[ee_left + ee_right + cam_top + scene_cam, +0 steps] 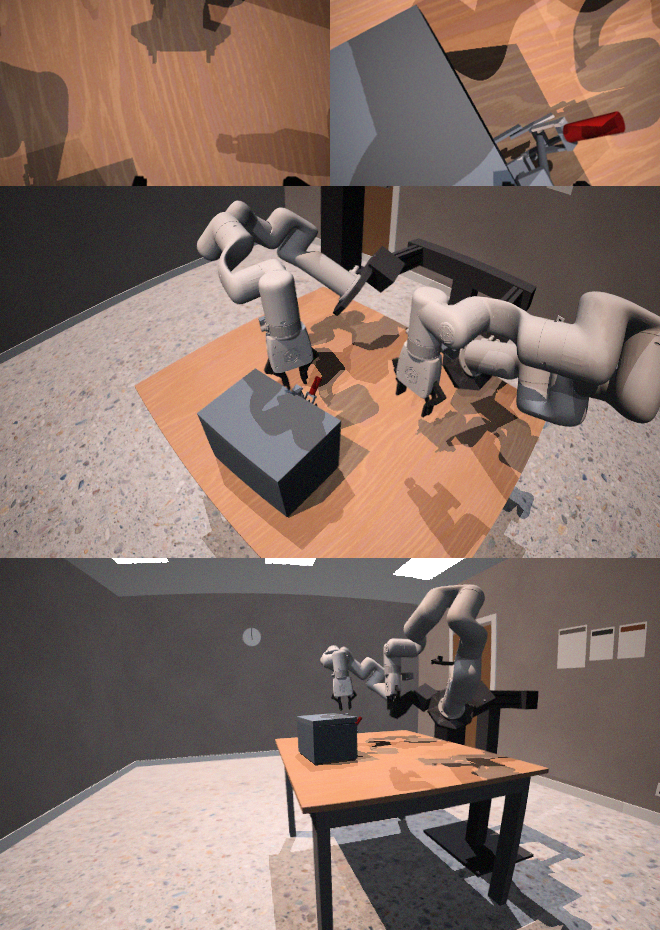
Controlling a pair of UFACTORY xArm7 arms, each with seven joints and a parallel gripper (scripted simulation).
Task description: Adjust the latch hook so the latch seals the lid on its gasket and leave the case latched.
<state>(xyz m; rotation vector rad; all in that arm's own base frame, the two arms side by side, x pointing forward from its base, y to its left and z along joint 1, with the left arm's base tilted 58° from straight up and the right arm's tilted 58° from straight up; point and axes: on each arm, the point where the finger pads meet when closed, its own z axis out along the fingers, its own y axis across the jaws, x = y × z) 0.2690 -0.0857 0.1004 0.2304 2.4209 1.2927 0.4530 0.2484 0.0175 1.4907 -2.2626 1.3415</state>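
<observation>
The cross barrel lies 4 cm behind my right hand, 1 cm to the right of it and 15 cm below it.
</observation>
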